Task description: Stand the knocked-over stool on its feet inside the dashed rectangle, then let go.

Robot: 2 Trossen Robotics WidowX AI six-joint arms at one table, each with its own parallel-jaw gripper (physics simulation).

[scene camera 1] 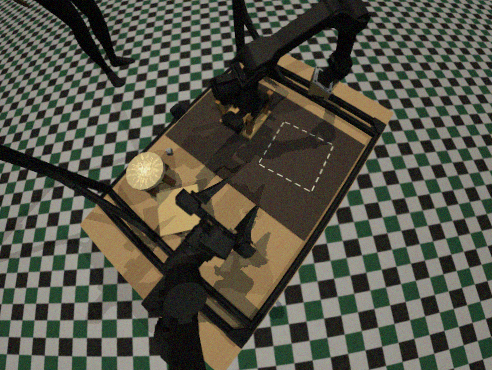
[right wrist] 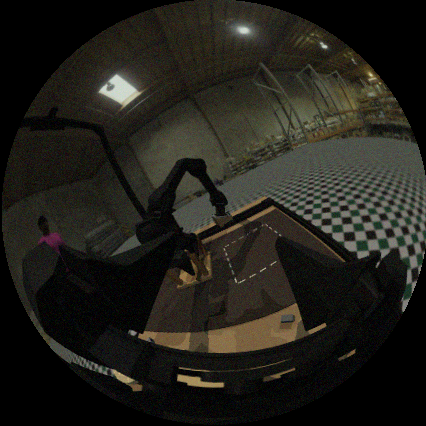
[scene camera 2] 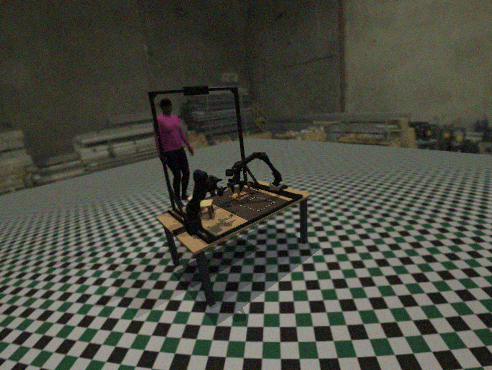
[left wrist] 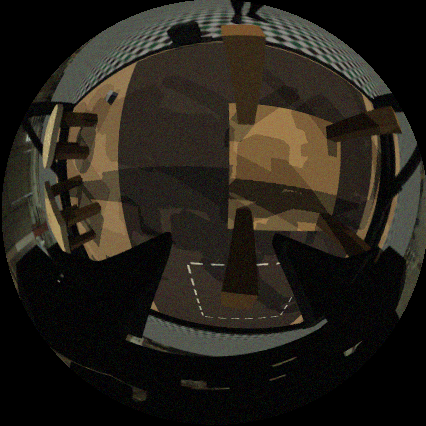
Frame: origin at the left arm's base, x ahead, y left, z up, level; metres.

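Seen in the pictures: left gripper, fingertip midpoint: (scene camera 1: 245, 126) (right wrist: 195, 266) (scene camera 2: 236, 192) (left wrist: 224, 238); right gripper, fingertip midpoint: (scene camera 1: 243, 192) (right wrist: 227, 239) (scene camera 2: 224, 183); left arm's base, origin of the base link: (scene camera 1: 323, 79) (right wrist: 220, 214) (scene camera 2: 275, 184); right arm's base, origin of the base link: (scene camera 2: 191, 216).
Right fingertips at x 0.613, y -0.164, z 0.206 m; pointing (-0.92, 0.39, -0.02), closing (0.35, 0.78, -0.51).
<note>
Pixels of each thing's top centre, then the offset from my right fingertips to it.
- wooden stool, middle of its top: (left wrist: 379, 185) (scene camera 1: 244, 96) (right wrist: 179, 250) (scene camera 2: 238, 184) dx -0.377, dy -0.118, dz -0.148 m
- leg, middle of its top: (left wrist: 246, 299) (right wrist: 190, 254) (scene camera 1: 249, 116) dx -0.296, dy -0.077, dz -0.148 m
- round-topped stool, middle of its top: (scene camera 1: 144, 170) dx -0.018, dy -0.364, dz -0.165 m
- square stool, middle of its top: (left wrist: 52, 222) (scene camera 1: 179, 209) (scene camera 2: 203, 203) dx +0.069, dy -0.194, dz -0.164 m
- small grey cube, middle of its top: (left wrist: 107, 95) (scene camera 1: 168, 150) dx -0.142, dy -0.377, dz -0.262 m
The wooden stool (scene camera 1: 257, 119) (scene camera 2: 239, 194) (right wrist: 194, 267) lies upside down at the far side of the dark mat, its legs pointing up. In the left wrist view its seat underside (left wrist: 278, 146) faces the camera. My left gripper (scene camera 1: 243, 114) (scene camera 2: 236, 185) (left wrist: 224, 238) is open, low over the stool, with one leg (left wrist: 239, 254) between its fingers without touching them. The dashed rectangle (scene camera 1: 286, 178) (left wrist: 238, 317) (right wrist: 254, 274) lies empty beside the stool. My right gripper (scene camera 1: 242, 194) (scene camera 2: 219, 187) is open and empty, well above the near tan part of the table.
A round-topped stool (scene camera 1: 145, 170) (left wrist: 49, 135) and a square stool (scene camera 1: 175, 213) (scene camera 2: 207, 205) stand upright at the left of the table. A small grey cube (scene camera 1: 169, 150) (left wrist: 112, 96) lies near them. A black frame edges the table. A person in pink (scene camera 2: 171, 147) stands behind it.
</note>
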